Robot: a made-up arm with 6 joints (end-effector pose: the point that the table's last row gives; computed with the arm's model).
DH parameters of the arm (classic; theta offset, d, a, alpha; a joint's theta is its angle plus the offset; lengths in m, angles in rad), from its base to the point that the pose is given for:
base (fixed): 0 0.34 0.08 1.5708
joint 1: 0 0.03 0.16 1.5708
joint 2: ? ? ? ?
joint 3: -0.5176 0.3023 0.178 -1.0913
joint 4: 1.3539 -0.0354 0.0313 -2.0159
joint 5: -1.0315 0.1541 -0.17 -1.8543
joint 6: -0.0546 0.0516 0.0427 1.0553
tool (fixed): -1.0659 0.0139 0 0
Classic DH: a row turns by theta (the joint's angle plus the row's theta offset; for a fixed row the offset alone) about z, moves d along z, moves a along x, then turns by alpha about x.
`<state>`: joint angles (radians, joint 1 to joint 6).
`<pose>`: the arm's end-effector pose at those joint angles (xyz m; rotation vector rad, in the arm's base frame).
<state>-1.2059 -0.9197 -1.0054 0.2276 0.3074 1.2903</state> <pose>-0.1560 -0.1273 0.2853 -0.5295 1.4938 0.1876</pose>
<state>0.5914 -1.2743 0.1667 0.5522 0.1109 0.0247</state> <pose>0.3010 0.0297 0.1827 1.5549 -0.9957 -1.2357</pose>
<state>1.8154 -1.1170 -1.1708 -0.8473 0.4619 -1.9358</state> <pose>0.1732 -0.2311 0.3681 -1.2636 2.1499 -1.8859</pose>
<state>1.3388 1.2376 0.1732 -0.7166 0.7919 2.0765</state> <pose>0.3656 0.0077 0.4419 0.8995 1.3814 -1.3924</pose>
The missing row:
joint 2: 0.4545 -0.0546 -0.0267 -0.5392
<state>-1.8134 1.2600 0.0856 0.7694 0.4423 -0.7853</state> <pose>-0.3063 -0.0226 0.1659 -1.1857 -2.3986 0.0500</pose>
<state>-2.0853 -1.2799 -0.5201 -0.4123 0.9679 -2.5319</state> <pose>-0.1779 -0.2247 0.3831 1.1423 -0.4795 -2.1294</pose>
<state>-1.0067 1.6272 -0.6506 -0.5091 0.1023 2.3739</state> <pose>0.0444 0.0908 -0.0525 0.0153 -2.0071 1.6592</pose>
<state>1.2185 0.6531 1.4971 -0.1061 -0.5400 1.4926</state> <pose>0.1533 -0.2651 0.4630 -2.2035 0.2614 0.9268</pose>
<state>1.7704 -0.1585 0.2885 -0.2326 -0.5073 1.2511</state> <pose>0.1752 0.0239 0.6628 1.9918 -0.3097 -0.9909</pose>
